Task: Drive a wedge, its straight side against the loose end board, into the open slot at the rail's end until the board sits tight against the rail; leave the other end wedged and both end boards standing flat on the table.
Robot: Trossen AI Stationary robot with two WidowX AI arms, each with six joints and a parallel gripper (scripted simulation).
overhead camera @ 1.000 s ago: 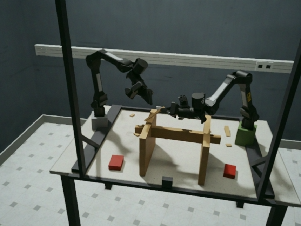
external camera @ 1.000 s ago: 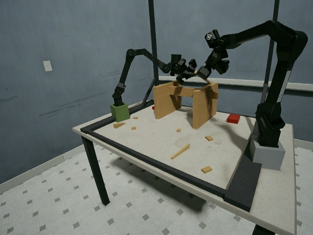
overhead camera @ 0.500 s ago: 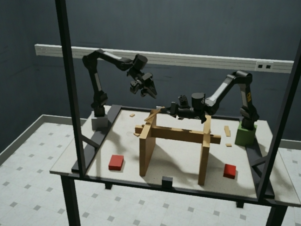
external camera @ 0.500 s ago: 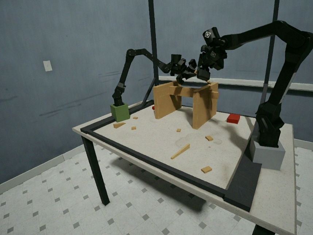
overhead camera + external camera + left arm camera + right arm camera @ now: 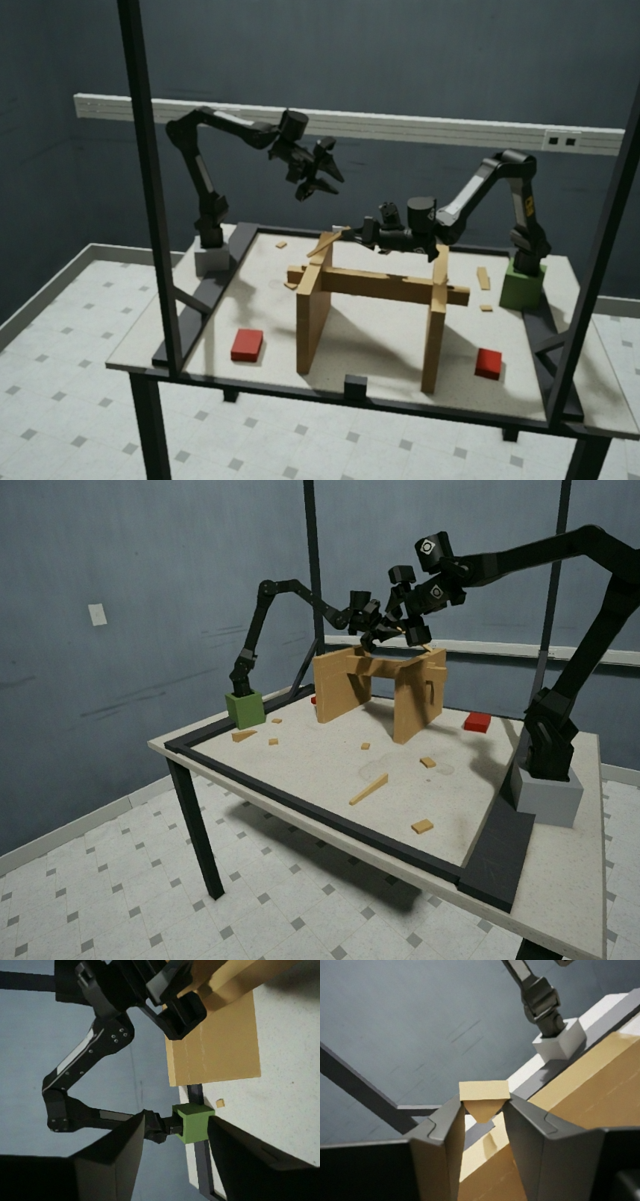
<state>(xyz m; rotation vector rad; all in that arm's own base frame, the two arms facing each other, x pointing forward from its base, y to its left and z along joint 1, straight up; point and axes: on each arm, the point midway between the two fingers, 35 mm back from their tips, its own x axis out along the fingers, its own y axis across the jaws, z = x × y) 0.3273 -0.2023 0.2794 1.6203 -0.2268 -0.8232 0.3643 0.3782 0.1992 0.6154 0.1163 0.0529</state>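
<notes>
My right hand is 1 cm past the wooden rail, 5 cm to the left of it and 13 cm above it.
</notes>
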